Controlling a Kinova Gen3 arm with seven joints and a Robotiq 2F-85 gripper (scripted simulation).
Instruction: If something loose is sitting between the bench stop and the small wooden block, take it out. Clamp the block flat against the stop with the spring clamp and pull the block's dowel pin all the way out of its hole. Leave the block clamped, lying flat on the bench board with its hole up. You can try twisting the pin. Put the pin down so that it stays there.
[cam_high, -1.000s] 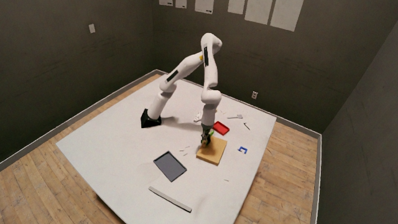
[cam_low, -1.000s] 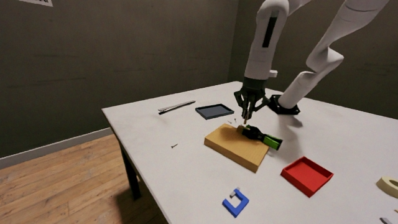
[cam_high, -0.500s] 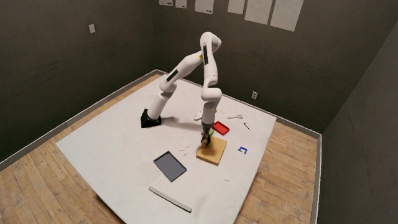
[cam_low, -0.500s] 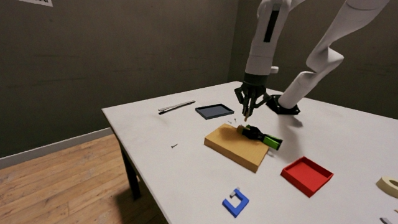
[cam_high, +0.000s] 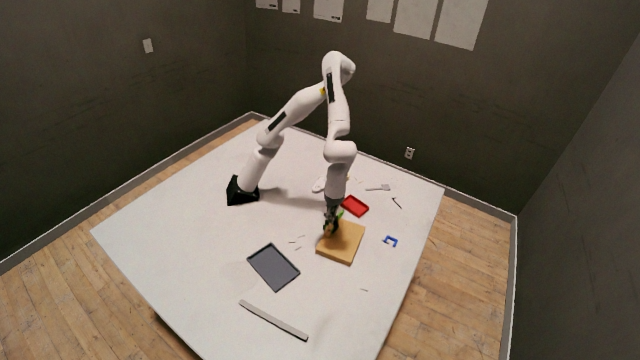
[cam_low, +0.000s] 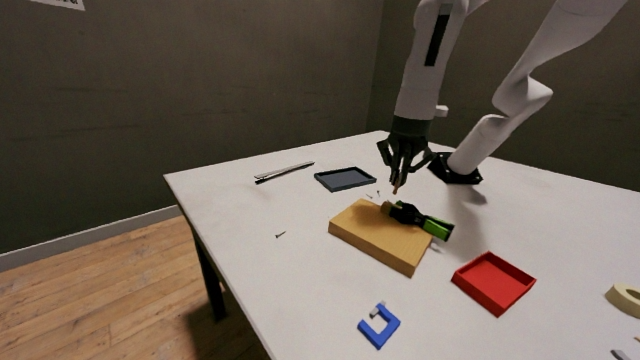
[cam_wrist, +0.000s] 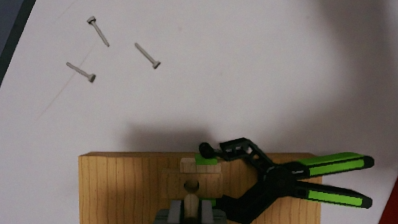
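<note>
Now: hand 20 mm above the dowel pin. Round my hand: grey tray (260 mm to the right, 120 mm below, 50 mm behind); red tray (220 mm to the left, 120 mm below, 40 mm behind); small wooden block (90 mm below).
</note>
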